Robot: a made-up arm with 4 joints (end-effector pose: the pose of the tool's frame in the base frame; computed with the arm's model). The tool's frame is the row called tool. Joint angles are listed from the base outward.
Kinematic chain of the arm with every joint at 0, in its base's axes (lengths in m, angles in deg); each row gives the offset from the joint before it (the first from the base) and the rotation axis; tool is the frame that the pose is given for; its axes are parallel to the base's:
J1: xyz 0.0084 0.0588 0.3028 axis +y
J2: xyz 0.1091 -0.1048 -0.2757 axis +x
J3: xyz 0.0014 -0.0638 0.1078 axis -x
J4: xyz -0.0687 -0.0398 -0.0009 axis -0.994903 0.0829 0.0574
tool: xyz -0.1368 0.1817 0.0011
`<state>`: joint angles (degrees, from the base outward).
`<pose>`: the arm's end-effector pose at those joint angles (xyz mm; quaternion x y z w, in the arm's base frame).
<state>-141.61 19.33 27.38 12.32</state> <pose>239.9 -11.7 437.9 -0.0632 -0.9265 -0.1647 0.3324</pose>
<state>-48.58 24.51 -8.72 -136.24</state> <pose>65.4 -341.3 104.0 0.9335 -0.0916 0.3412 0.0608</pose>
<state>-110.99 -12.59 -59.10 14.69</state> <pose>125.8 38.8 242.8 0.1466 -0.7884 0.2326 0.5503</pose>
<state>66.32 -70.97 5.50 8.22</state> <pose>-324.5 44.4 262.3 -0.5639 0.4104 0.3679 0.6150</pose>
